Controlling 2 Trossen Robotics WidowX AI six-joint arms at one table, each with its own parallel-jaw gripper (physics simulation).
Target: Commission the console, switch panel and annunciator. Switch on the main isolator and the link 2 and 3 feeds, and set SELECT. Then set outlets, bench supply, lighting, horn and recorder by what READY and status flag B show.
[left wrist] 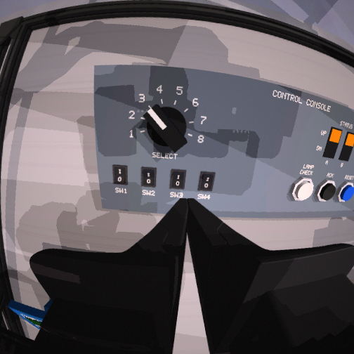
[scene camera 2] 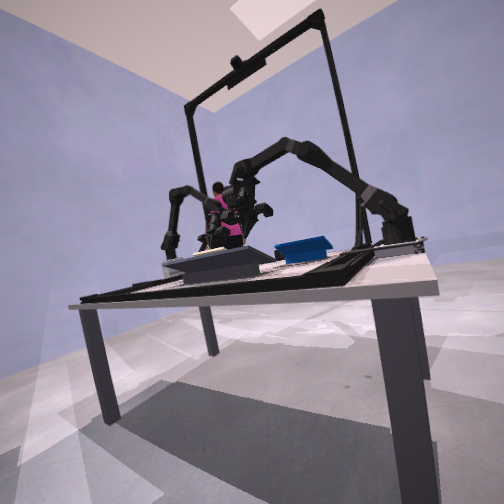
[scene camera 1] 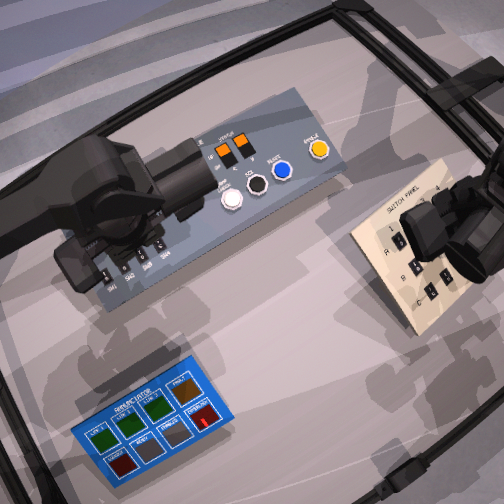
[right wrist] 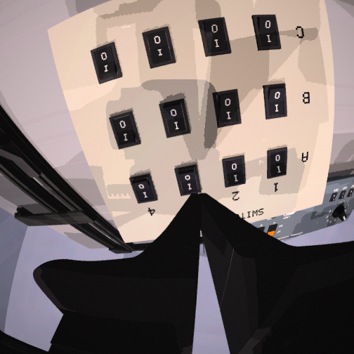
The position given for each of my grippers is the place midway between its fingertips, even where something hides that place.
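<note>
My left gripper (scene camera 1: 133, 238), which you'd also find in the left wrist view (left wrist: 186, 204) and in scene camera 2 (scene camera 2: 245, 237), is shut and empty, holding nothing. It's the same with my right gripper (scene camera 1: 434, 211), visible in the right wrist view too (right wrist: 197, 199): shut, holding nothing. And there's a black SELECT knob (left wrist: 166, 126) to be seen as well.
</note>
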